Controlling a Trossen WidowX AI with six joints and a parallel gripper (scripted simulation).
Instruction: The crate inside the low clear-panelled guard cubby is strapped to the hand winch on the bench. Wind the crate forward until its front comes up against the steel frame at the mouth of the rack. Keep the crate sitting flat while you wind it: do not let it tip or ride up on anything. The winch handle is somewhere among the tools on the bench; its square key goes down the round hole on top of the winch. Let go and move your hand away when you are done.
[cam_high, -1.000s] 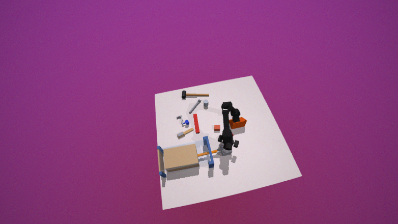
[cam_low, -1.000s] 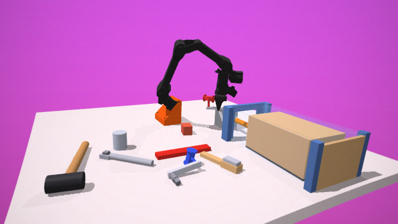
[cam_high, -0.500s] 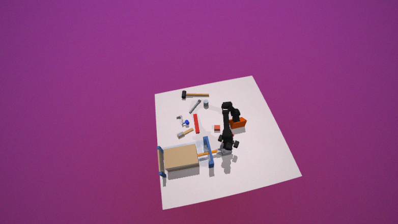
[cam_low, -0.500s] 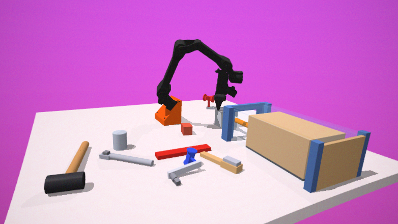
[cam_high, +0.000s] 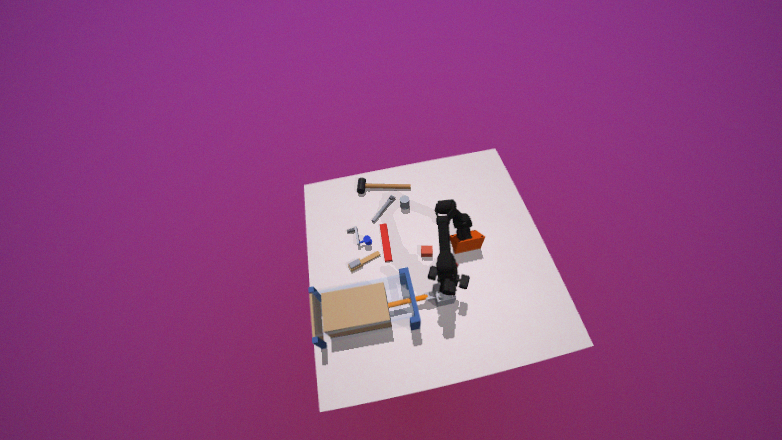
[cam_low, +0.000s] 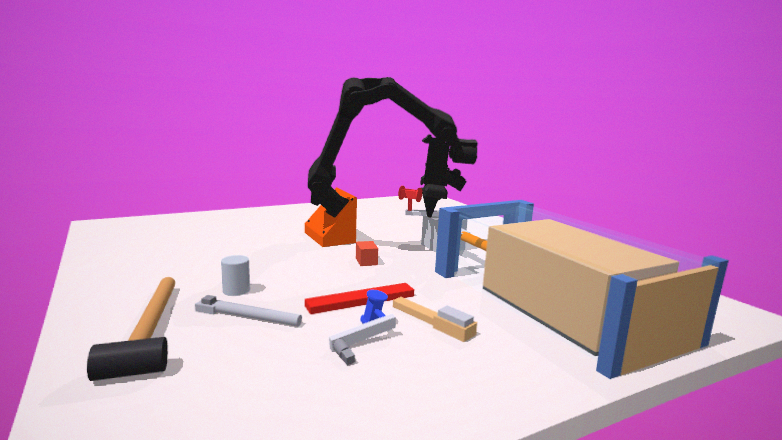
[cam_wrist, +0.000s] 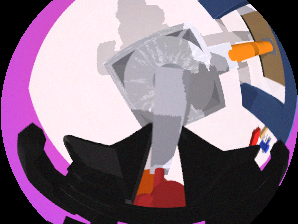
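Right now the red-knobbed crank is 2 cm to the right of my gripper tip, 2 cm above it and 1 cm behind it. Also, from my gripper tip: red knob: 5 cm to the right, 5 cm above, 3 cm behind; then red bar: 33 cm to the right, 24 cm ahead, 8 cm below; then grey winch: 6 cm below, 3 cm to the left, 1 cm ahead.
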